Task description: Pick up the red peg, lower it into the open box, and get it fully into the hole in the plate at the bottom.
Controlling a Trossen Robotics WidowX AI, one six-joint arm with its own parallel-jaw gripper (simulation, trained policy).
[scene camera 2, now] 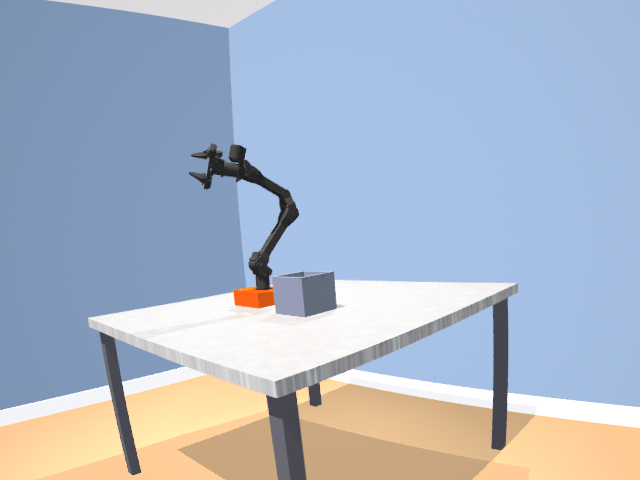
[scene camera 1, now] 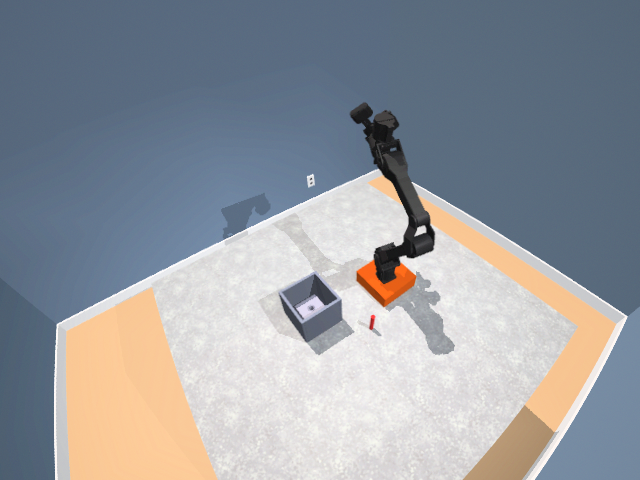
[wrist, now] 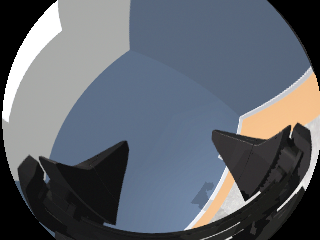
Scene:
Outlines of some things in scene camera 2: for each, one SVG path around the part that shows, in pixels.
My gripper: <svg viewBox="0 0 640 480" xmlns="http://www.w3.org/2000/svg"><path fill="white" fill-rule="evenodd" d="M212 143L210 149L208 147L203 152L190 155L199 159L209 158L207 174L189 172L192 177L197 178L202 185L204 184L204 189L207 190L210 189L213 174L221 175L221 177L226 176L228 162L220 159L223 151L216 151L217 146Z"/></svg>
A grey box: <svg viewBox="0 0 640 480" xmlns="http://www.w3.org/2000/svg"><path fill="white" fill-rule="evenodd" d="M271 277L276 314L308 317L337 309L334 271L301 271Z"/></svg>

